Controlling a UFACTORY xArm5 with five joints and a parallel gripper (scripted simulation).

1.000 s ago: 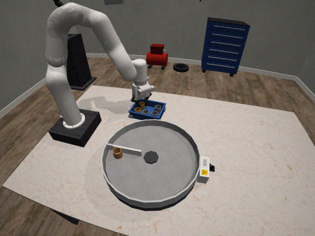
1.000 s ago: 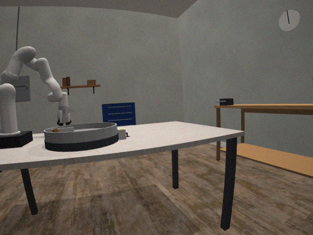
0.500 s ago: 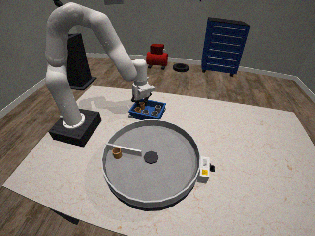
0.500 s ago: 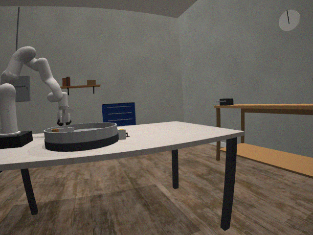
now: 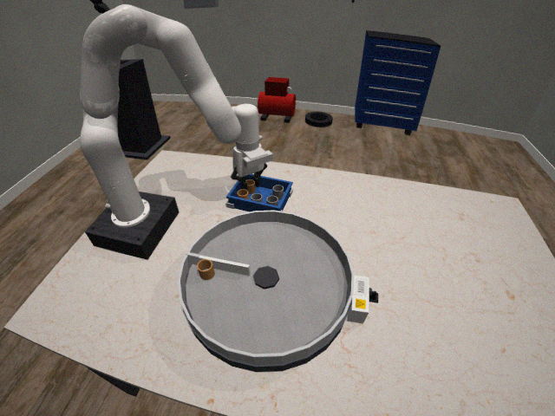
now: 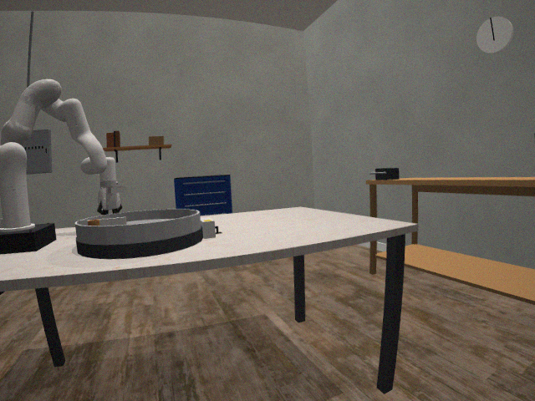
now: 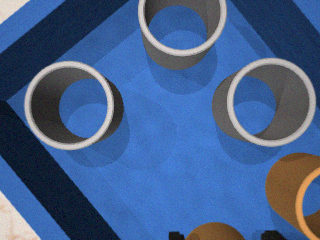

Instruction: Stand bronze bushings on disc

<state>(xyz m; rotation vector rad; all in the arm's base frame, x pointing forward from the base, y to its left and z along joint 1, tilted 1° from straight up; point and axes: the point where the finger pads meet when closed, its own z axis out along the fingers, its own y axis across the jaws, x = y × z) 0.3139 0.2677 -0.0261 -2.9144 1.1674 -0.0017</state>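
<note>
Right now the blue crate is 50 mm ahead of my hand, 30 mm to the right of it and 20 mm below it. Round my hand: turntable (160 mm ahead, 380 mm to the right, 10 mm above).
</note>
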